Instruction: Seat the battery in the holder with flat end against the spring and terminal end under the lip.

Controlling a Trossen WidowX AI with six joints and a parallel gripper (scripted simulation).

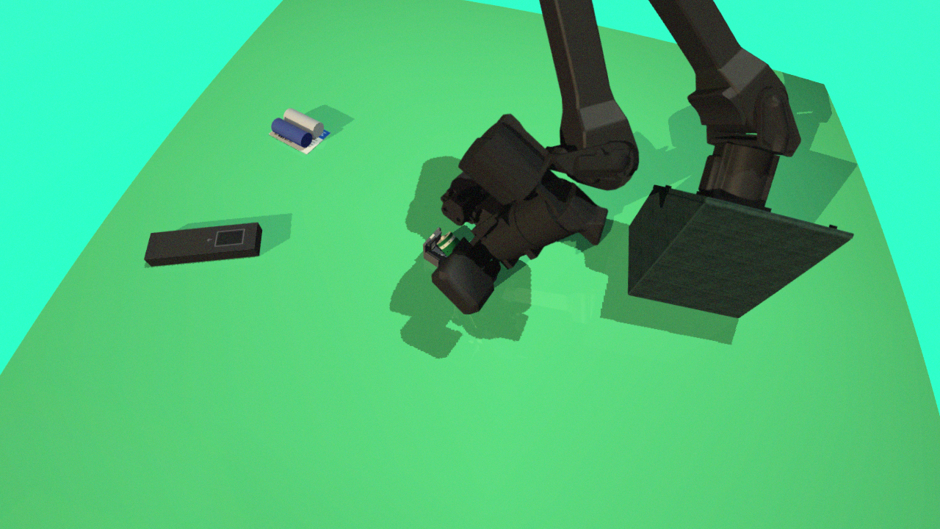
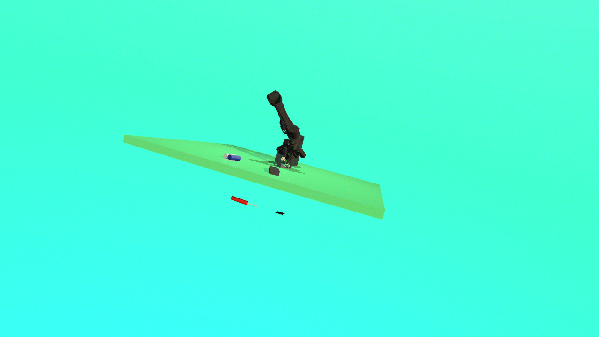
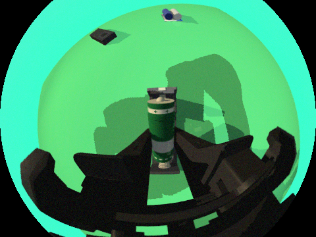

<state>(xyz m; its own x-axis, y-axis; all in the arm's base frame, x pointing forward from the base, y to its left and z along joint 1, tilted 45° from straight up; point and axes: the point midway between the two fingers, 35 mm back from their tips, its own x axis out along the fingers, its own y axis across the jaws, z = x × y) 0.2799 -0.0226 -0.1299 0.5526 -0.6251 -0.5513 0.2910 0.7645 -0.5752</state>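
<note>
My gripper tip is now 1 cm below the battery. From my gripper tip the other things lie so: card 33 cm ahead, 18 cm to the right, 1 cm below; then red screwdriver 34 cm ahead, 4 cm to the right, 22 cm below; then long black box 36 cm ahead, 7 cm to the left, 1 cm below.
</note>
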